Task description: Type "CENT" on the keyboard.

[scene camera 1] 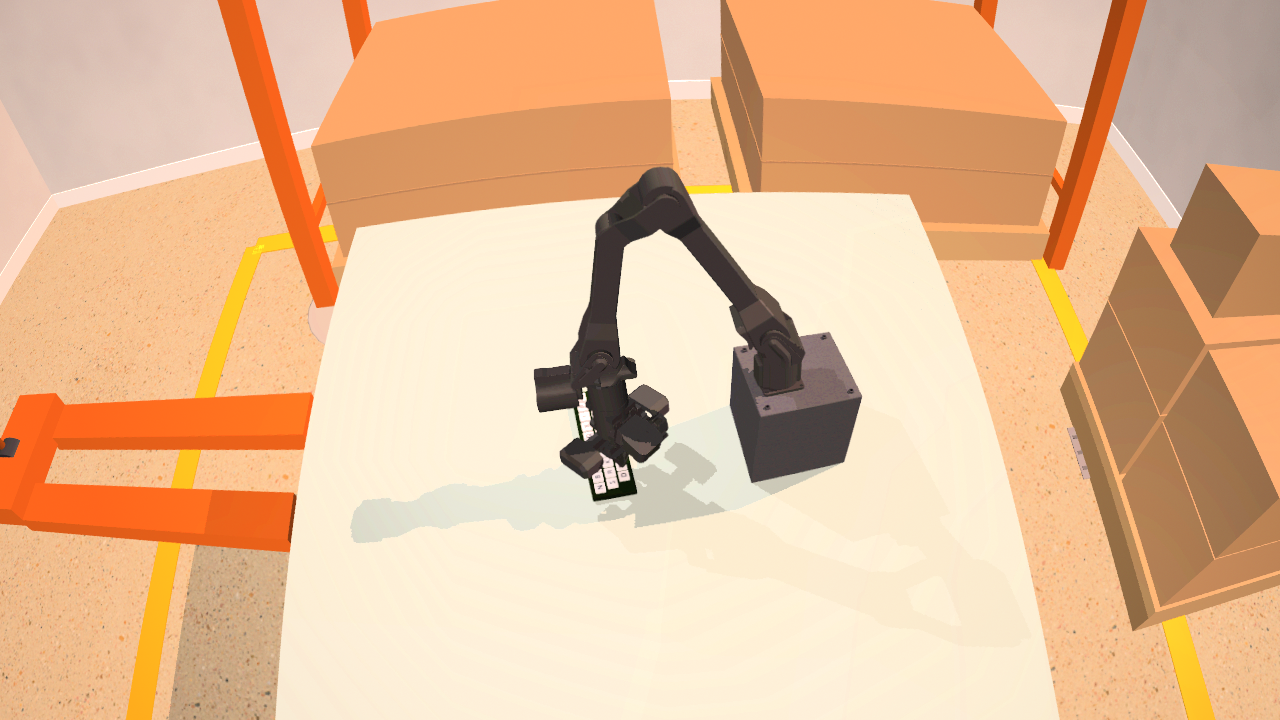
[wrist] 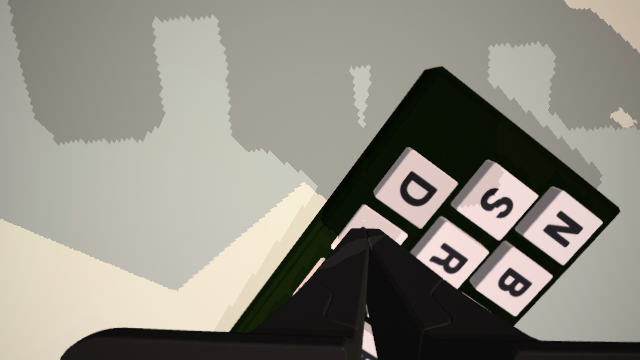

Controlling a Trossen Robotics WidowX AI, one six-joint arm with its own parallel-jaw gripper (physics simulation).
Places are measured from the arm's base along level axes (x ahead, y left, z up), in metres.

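Pixels of known places: gripper, fingertip midpoint: (scene camera 1: 622, 465) (wrist: 364, 242); arm's base, link origin: (scene camera 1: 778, 379).
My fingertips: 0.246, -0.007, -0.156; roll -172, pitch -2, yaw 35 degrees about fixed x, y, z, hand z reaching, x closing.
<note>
Ahead of a thing's pixels: the offset from my fingertips to its top centre, as dx, dy, dz. Level surfaces: height alone.
The keyboard {+0.021, -0.055, +0.004} (scene camera 1: 612, 480) (wrist: 450, 125) is a dark green board with white letter keys, partly hidden under the arm. My gripper (scene camera 1: 617, 460) (wrist: 364, 242) is shut and empty, its tips pointing down over the keyboard. In the wrist view the fingertips overlap the E key {+0.001, +0.001, +0.000} (wrist: 367, 218) beside the D key {+0.001, +0.022, +0.004} (wrist: 416, 188), and hide its letter. I cannot tell whether they touch it. The N key {+0.042, +0.037, +0.004} (wrist: 562, 227) is at the corner, with the S key {+0.022, +0.032, +0.004} (wrist: 496, 201), the R key {+0.022, +0.011, +0.004} (wrist: 450, 255) and the B key {+0.042, +0.016, +0.004} (wrist: 513, 281) near it. C and T do not show in the wrist view.
The keyboard lies on a cream table {dz -0.012} (scene camera 1: 501, 617). The arm's dark base block (scene camera 1: 796, 429) stands to the right of it. Large boxes (scene camera 1: 501, 80) stand beyond the back edge, and more boxes (scene camera 1: 1208, 447) stand at the right. Orange forks (scene camera 1: 179, 422) lie left of the table.
</note>
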